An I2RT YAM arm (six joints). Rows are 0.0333 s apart.
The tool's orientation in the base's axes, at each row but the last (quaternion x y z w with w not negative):
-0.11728 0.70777 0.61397 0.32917
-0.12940 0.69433 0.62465 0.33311
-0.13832 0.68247 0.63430 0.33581
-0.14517 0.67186 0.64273 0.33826
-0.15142 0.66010 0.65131 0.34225
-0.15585 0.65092 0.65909 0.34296
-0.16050 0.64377 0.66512 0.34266
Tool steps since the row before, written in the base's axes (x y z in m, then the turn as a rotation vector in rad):
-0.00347 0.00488 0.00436 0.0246 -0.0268 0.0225
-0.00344 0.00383 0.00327 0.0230 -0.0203 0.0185
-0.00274 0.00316 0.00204 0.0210 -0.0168 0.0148
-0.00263 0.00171 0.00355 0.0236 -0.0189 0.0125
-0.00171 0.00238 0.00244 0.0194 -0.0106 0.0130
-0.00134 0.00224 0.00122 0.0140 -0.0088 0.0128
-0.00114 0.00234 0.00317 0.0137 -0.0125 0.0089
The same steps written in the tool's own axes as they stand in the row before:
0.00113 0.00650 0.00337 -0.0387 -0.0021 -0.0181
0.00143 0.00532 0.00262 -0.0335 -0.0030 -0.0124
0.00147 0.00376 0.00232 -0.0288 -0.0041 -0.0097
0.00005 0.00460 0.00114 -0.0298 -0.0078 -0.0112
0.00023 0.00320 0.00206 -0.0250 -0.0038 -0.0042
0.00072 0.00198 0.00197 -0.0206 -0.0003 -0.0038
-0.00068 0.00327 0.00238 -0.0187 -0.0032 -0.0079

